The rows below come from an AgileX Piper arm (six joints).
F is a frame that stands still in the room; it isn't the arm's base.
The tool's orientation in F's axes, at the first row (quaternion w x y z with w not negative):
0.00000, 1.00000, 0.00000, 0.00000
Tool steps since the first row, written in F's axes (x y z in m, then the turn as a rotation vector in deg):
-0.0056, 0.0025, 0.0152, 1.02, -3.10, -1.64
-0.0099, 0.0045, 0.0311, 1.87, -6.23, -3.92
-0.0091, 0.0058, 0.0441, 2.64, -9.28, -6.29
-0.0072, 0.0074, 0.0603, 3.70, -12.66, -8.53
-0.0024, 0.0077, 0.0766, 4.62, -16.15, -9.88
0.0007, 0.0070, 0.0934, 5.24, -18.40, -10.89
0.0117, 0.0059, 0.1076, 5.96, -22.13, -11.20
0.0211, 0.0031, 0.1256, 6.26, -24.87, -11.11
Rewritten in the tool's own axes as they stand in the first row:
-0.0056, -0.0025, -0.0152, 1.02, 3.10, 1.64
-0.0099, -0.0045, -0.0311, 1.87, 6.23, 3.92
-0.0091, -0.0058, -0.0441, 2.64, 9.28, 6.29
-0.0072, -0.0074, -0.0603, 3.70, 12.66, 8.53
-0.0024, -0.0077, -0.0766, 4.62, 16.15, 9.88
0.0007, -0.0070, -0.0934, 5.24, 18.40, 10.89
0.0117, -0.0059, -0.1076, 5.96, 22.13, 11.20
0.0211, -0.0031, -0.1256, 6.26, 24.87, 11.11

